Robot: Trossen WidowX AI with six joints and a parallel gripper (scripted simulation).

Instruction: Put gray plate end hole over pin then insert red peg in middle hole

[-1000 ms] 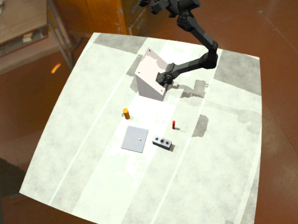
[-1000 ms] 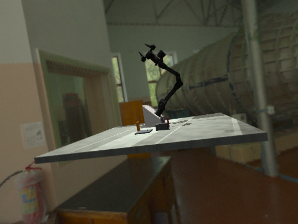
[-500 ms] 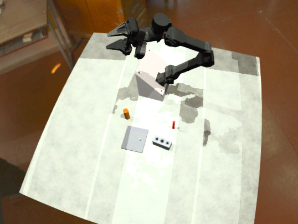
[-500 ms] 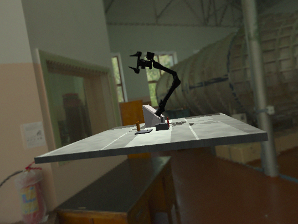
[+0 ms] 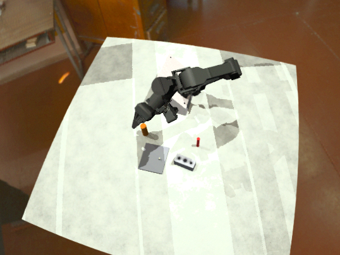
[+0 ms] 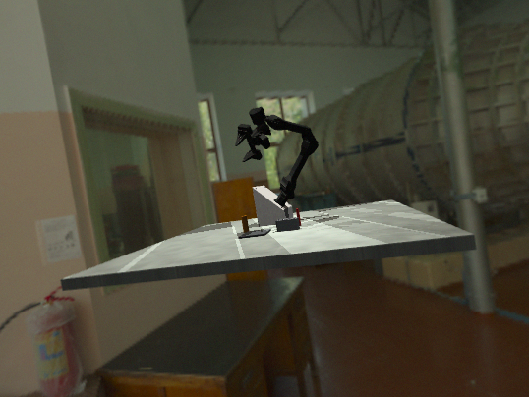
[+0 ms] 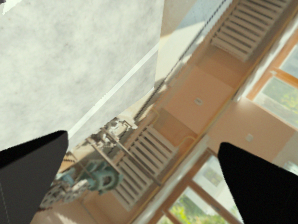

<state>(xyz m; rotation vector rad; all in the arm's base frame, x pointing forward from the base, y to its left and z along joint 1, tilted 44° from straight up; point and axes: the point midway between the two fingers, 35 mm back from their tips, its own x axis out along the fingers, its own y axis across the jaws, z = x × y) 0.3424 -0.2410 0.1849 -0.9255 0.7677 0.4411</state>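
Now: the gray plate 330 mm below my gripper tip, 160 mm to the left of it and 40 mm behind it. From my gripper tip the other things lie so: orange cylinder: 330 mm below, 150 mm behind, 80 mm to the right; then square base: 360 mm below, 30 mm behind, 20 mm to the left; then red peg: 330 mm below, 200 mm to the left, 150 mm behind.
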